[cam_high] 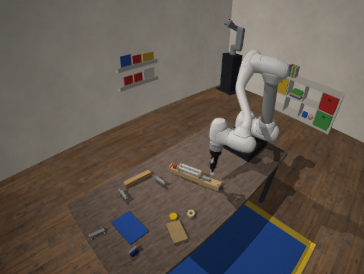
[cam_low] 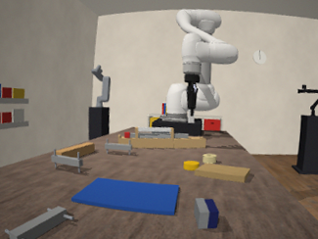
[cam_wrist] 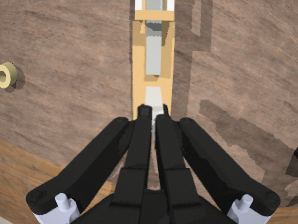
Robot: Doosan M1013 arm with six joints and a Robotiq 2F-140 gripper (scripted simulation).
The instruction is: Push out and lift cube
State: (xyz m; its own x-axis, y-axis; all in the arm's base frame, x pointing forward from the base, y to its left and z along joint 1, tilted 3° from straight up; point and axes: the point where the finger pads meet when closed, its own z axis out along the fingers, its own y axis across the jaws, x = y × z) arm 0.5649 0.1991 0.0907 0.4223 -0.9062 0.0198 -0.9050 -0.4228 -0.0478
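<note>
Now: the red cube 130 mm ahead of my hand, 280 mm to the right of it and 90 mm below it. Round my hand: yellow disc: 390 mm ahead, 70 mm to the left, 140 mm below; wooden board: 440 mm ahead, 180 mm to the left, 140 mm below; channel: 70 mm ahead, 160 mm to the right, 100 mm below.
</note>
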